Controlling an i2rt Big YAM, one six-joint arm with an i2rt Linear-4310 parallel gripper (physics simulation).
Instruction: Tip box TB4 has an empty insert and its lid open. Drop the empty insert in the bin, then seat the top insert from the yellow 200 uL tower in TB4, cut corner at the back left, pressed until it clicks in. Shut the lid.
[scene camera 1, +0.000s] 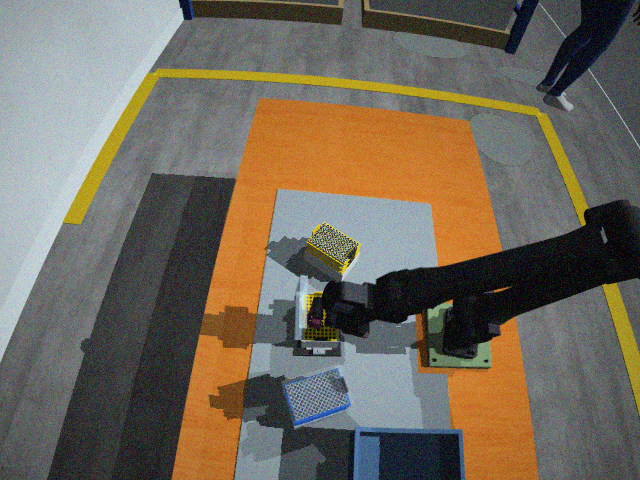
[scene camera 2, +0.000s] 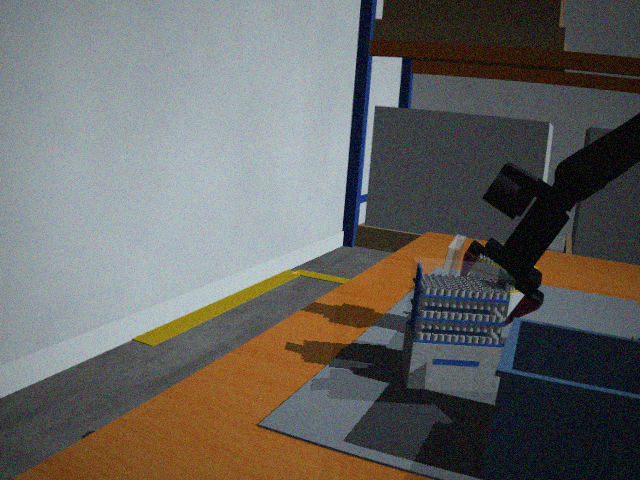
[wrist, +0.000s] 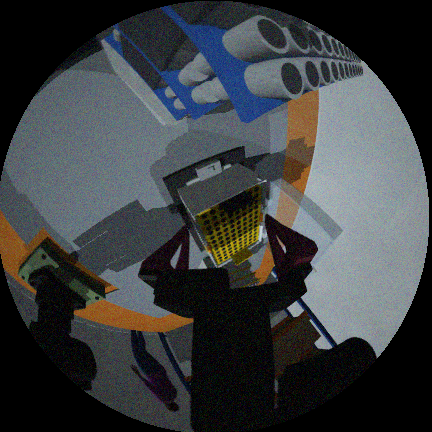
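Tip box TB4 (scene camera 1: 318, 345) (wrist: 220, 187) stands on the grey mat with a yellow insert (scene camera 1: 310, 334) (wrist: 231, 231) in it. The insert's holes look empty. The clear lid (scene camera 1: 299, 315) (scene camera 2: 454, 253) (wrist: 311, 220) stands open on the box's left side in scene camera 1. My gripper (scene camera 1: 319, 316) (scene camera 2: 488, 293) (wrist: 225, 223) is open and empty over the box, its fingers apart on either side of the insert in the wrist view. The yellow tower (scene camera 1: 333, 243) stands behind the box, its top insert full of tips. The blue bin (scene camera 1: 408, 430) (scene camera 2: 563, 423) is at the front right.
A blue tip tower (scene camera 1: 316, 396) (scene camera 2: 454, 356) (wrist: 240, 85) stands in front of TB4, near the bin. The arm's green base plate (scene camera 1: 460, 361) is to the right on the orange table (scene camera 1: 361, 149). A person (scene camera 1: 573, 56) (wrist: 152, 370) stands beyond the table at the back right.
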